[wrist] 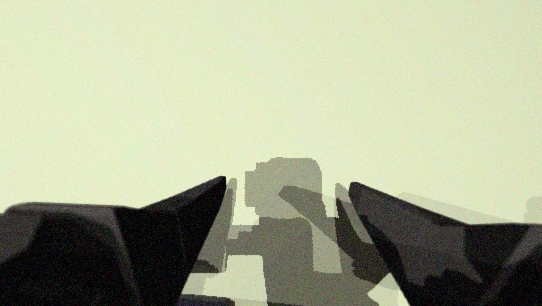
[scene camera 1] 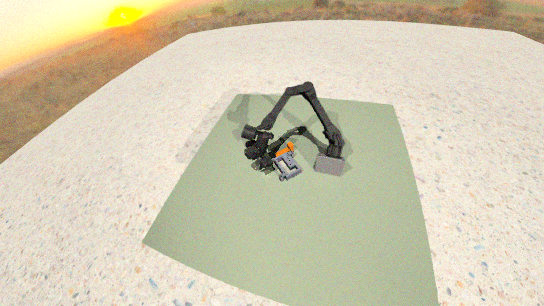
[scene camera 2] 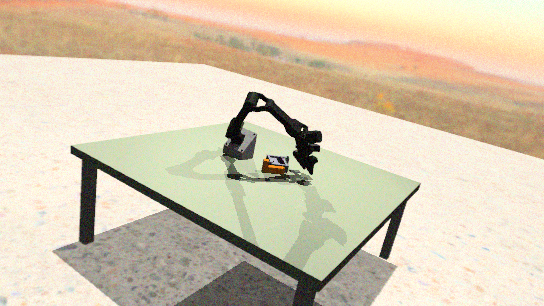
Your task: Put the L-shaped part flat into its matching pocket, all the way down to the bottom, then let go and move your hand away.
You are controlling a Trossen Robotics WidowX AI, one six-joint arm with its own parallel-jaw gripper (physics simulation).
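Frame: origin at the arm's base, x back, y left, z down, level; metres.
Seen in the pictures: gripper, fingertip midpoint: [wrist: 287, 184] [scene camera 1: 255, 164] [scene camera 2: 308, 172]; arm's base, link origin: [scene camera 1: 333, 156] [scene camera 2: 237, 139].
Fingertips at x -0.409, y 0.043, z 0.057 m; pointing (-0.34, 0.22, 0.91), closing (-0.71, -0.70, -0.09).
Note:
Offsets run from my fingertips to a thing's top centre. Level surfaces: height alone.
The orange L-shaped part @[dx +0.144, dy -0.103, dz -0.034 m] [scene camera 1: 283, 151] [scene camera 2: 273, 168] is outside the pocket, close beside the grey-blue fixture @[dx +0.173, dy -0.012, dz -0.022 m] [scene camera 1: 293, 174] [scene camera 2: 280, 158]. It seems to stand on edge, though it is small in both scene views. The fixture lies on the table with its openings facing up. My gripper [scene camera 1: 265, 166] [scene camera 2: 312, 170] [wrist: 287, 184] is open with nothing between its fingers. It is low over the table, to one side of the fixture and the part. The L-shaped part does not show in the wrist view, where the fingers frame bare green surface and shadows.
The arm's grey base [scene camera 1: 329, 165] [scene camera 2: 242, 145] stands on the green table top @[dz +0.026 m] [scene camera 1: 300, 225] [scene camera 2: 150, 165], on the other side of the fixture from my gripper. The arm arches high between them. Overlapping arm shadows fall around the part and below the fingers.

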